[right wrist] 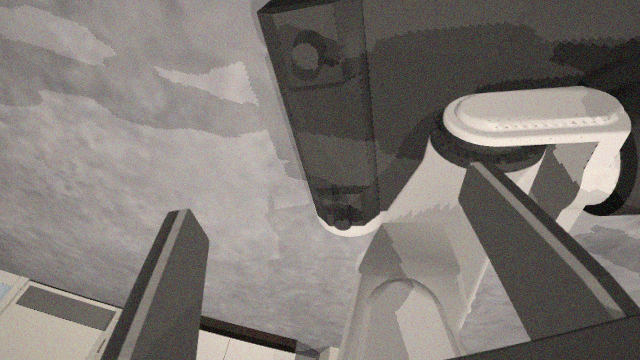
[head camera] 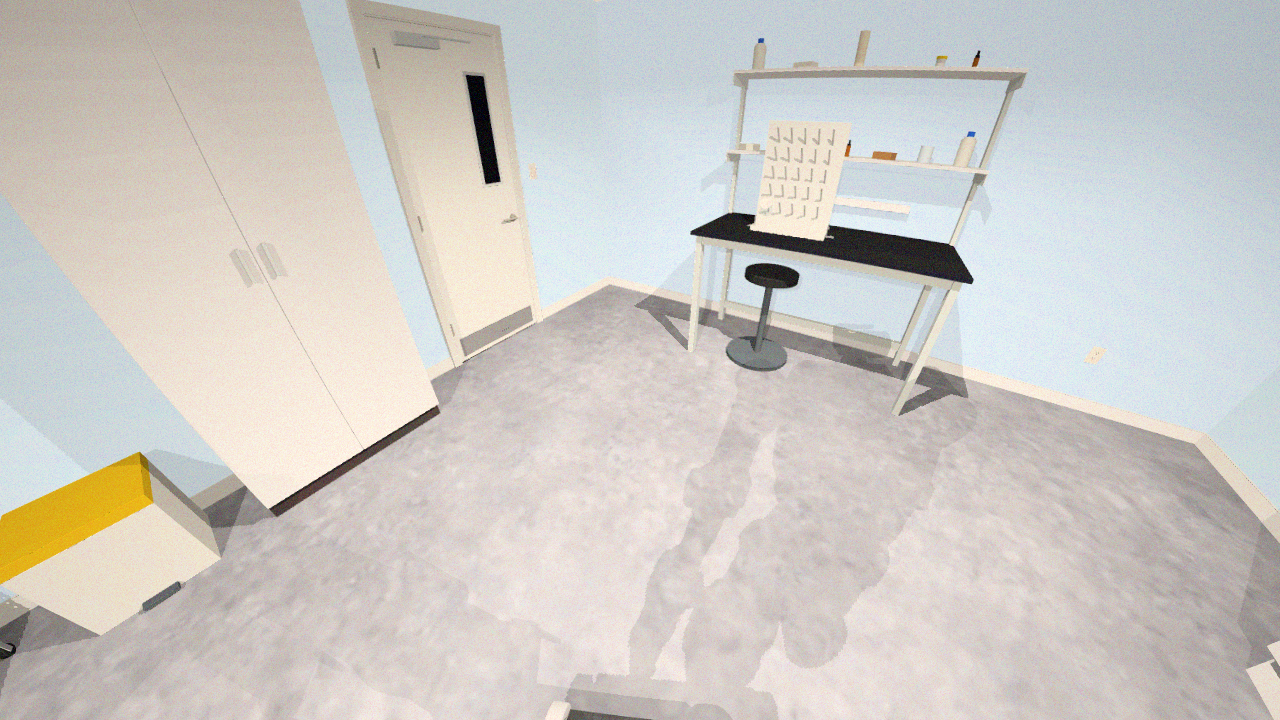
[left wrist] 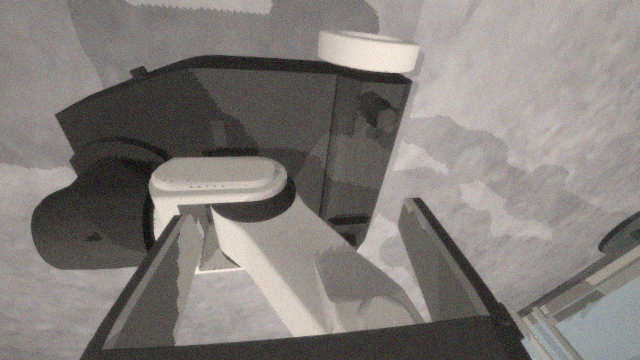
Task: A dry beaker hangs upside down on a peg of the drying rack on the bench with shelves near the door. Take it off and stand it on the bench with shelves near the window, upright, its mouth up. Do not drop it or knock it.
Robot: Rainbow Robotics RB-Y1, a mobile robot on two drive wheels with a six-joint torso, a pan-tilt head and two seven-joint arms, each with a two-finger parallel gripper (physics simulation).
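Places are measured from the robot's base along level axes (x ahead, y left, z up), in millimetres.
Pixels of known places: left gripper, fingertip midpoint: (left wrist: 300, 220); right gripper, fingertip midpoint: (right wrist: 332, 203).
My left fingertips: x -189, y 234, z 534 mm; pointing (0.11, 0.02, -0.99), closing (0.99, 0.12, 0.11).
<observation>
Behind a point stands the place of what it marks.
The white drying rack (head camera: 809, 127) @[x 2316, y -743, z 1518 mm], a peg board, stands on the left part of the black-topped bench with shelves (head camera: 895, 252) @[x 1953, y -1257, z 915 mm], to the right of the door (head camera: 438, 134) @[x 2162, y 1434, z 1500 mm] across the room. A faint, clear shape, apparently the beaker (head camera: 765, 212) @[x 2285, y -556, z 1035 mm], shows at a peg in the rack's bottom row at the left; it is too small to tell its exact form. The bench near the window does not show in the head view. My left gripper (left wrist: 300, 220) @[x -189, y 234, z 534 mm] is open and empty. My right gripper (right wrist: 332, 203) @[x -76, y -225, z 547 mm] is open and empty. Both are far from the rack.
A black stool (head camera: 771, 274) @[x 2193, y -639, z 661 mm] stands at the bench's front left. Bottles and small containers stand on the bench's shelves (head camera: 881, 74) @[x 2416, y -1129, z 1810 mm]. A tall cabinet (head camera: 223, 161) @[x 995, y 1559, z 1466 mm] and a yellow-topped bin (head camera: 80, 514) @[x 228, y 2077, z 451 mm] stand at left. Part of a white object (head camera: 1266, 685) @[x 197, y -2128, z 36 mm] shows at the lower right edge.
</observation>
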